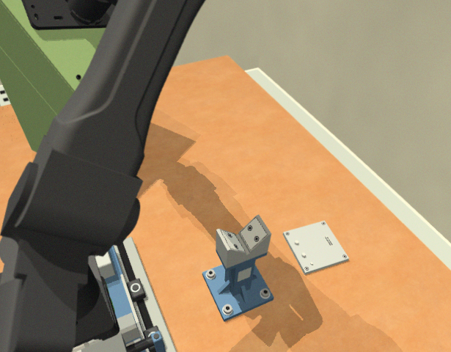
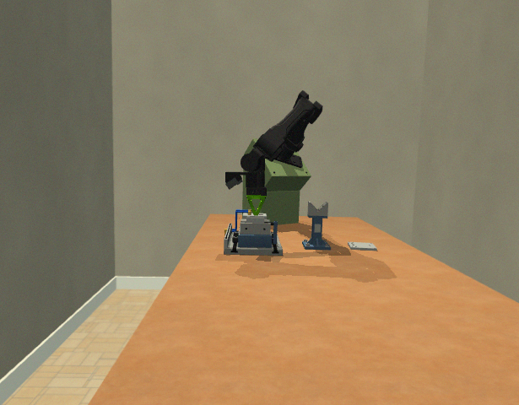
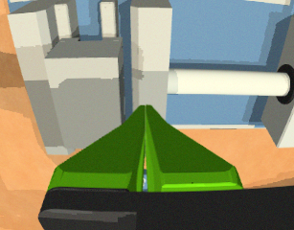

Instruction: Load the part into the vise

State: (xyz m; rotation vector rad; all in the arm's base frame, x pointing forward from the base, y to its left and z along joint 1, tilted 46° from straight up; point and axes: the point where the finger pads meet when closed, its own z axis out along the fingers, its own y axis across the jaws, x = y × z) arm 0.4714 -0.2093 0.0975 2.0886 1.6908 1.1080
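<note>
The grey part lies 30 mm below my hand and 30 mm ahead of it. Also, from my hand: moving jaw 40 mm below; work stop 40 mm to the left, 40 mm ahead, 30 mm below; white cylinder rod 60 mm behind, 40 mm below.
</note>
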